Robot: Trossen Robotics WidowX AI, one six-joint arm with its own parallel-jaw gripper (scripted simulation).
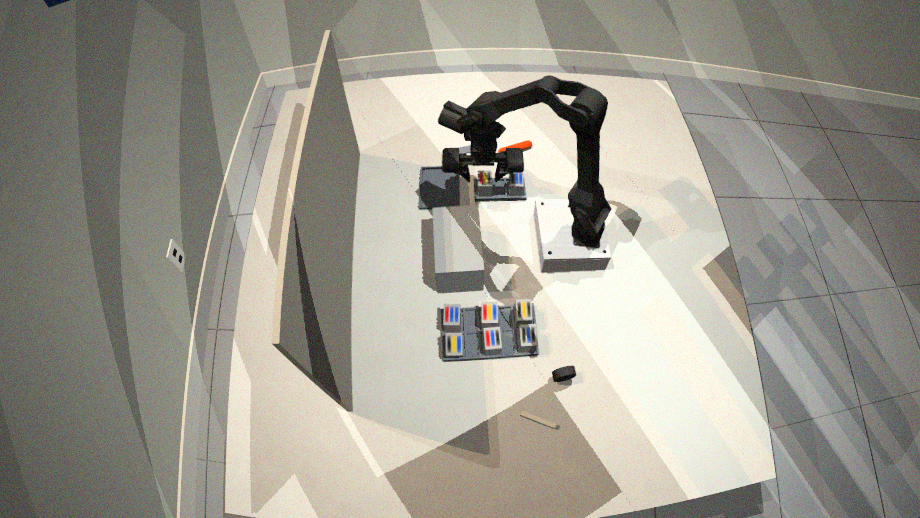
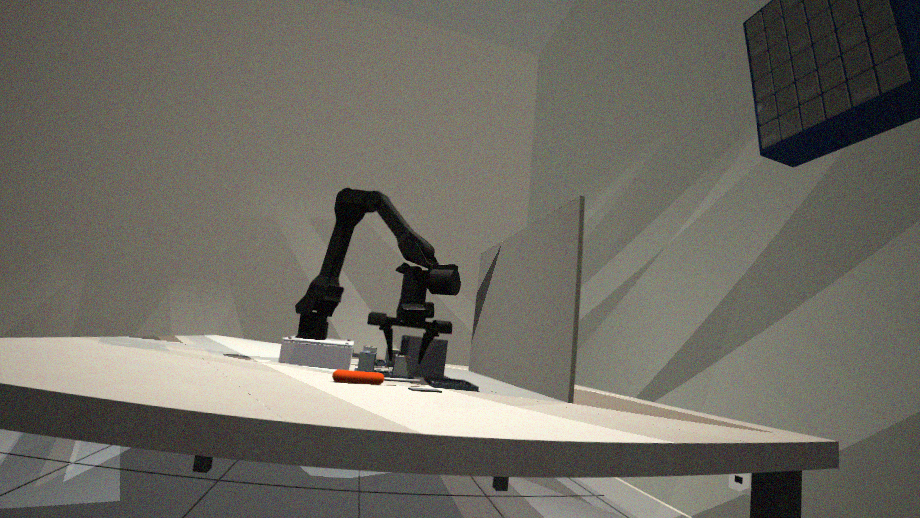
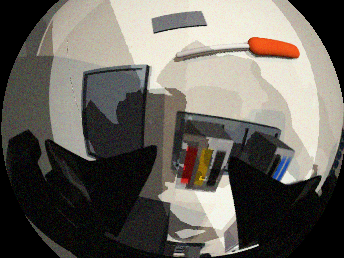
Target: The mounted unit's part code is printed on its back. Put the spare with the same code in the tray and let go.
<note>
The gripper is open, with nothing in its grasp. Also in view: an orange-handled screwdriver, an upright panel and a grey block.
The gripper shows as well in image 1 and in image 3.
</note>
